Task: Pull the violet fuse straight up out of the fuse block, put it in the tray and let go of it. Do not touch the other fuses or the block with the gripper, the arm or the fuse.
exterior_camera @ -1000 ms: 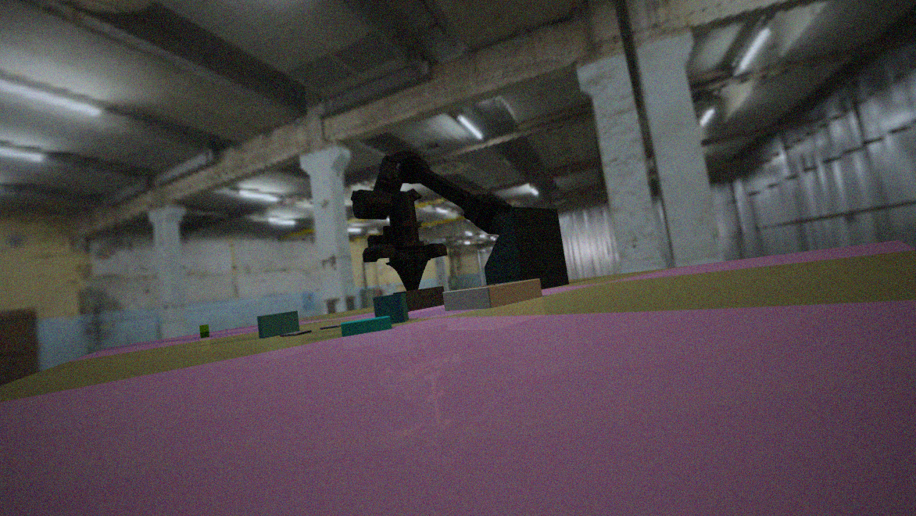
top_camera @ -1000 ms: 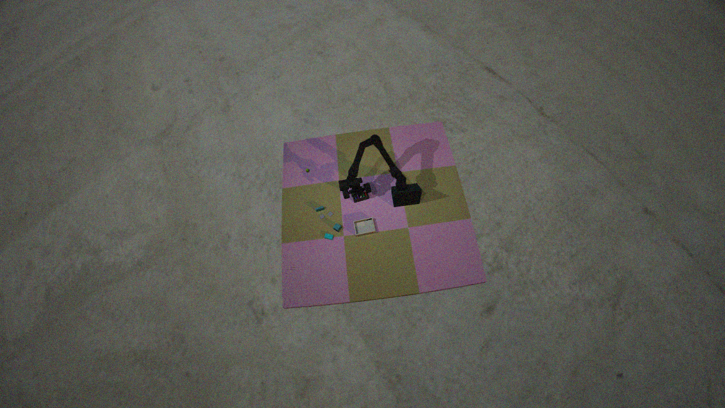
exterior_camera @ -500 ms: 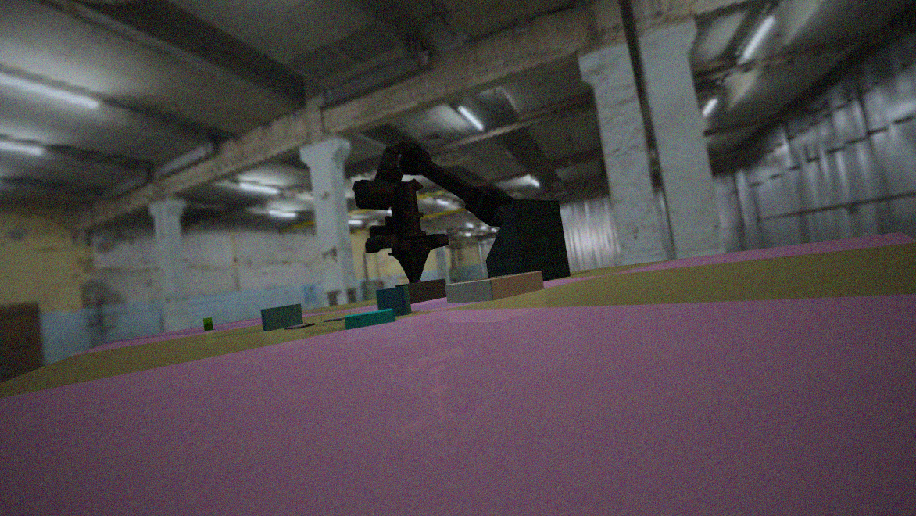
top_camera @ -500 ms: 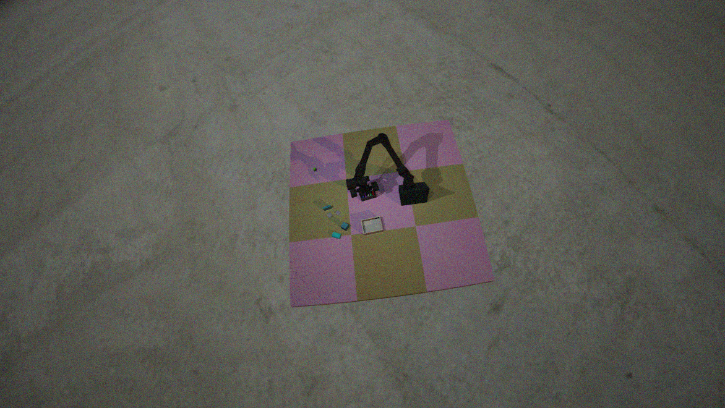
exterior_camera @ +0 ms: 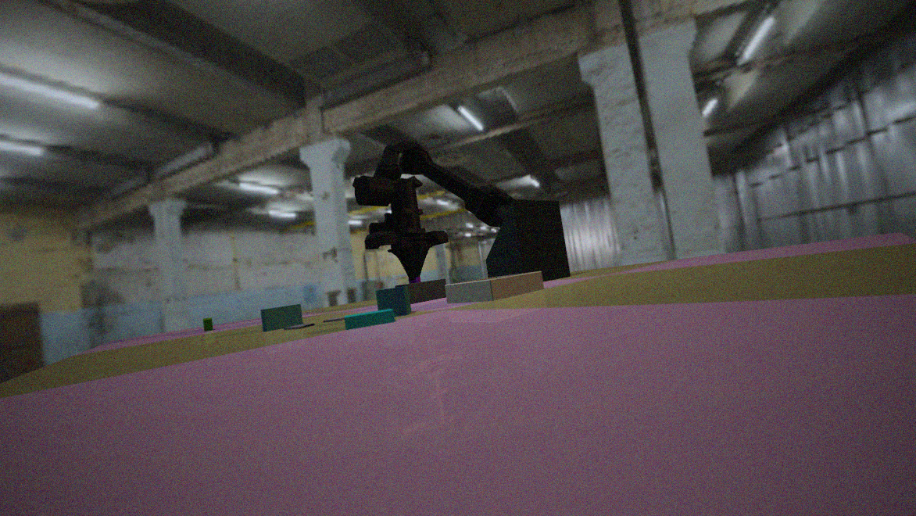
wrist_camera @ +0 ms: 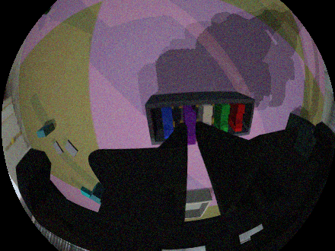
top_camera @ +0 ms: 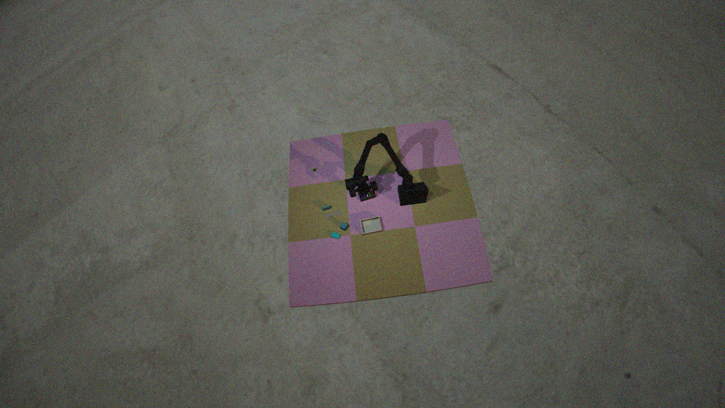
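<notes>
Now: the pale tray 22 cm to the left of my gripper tip, 4 cm below it and 4 cm behind it.
</notes>
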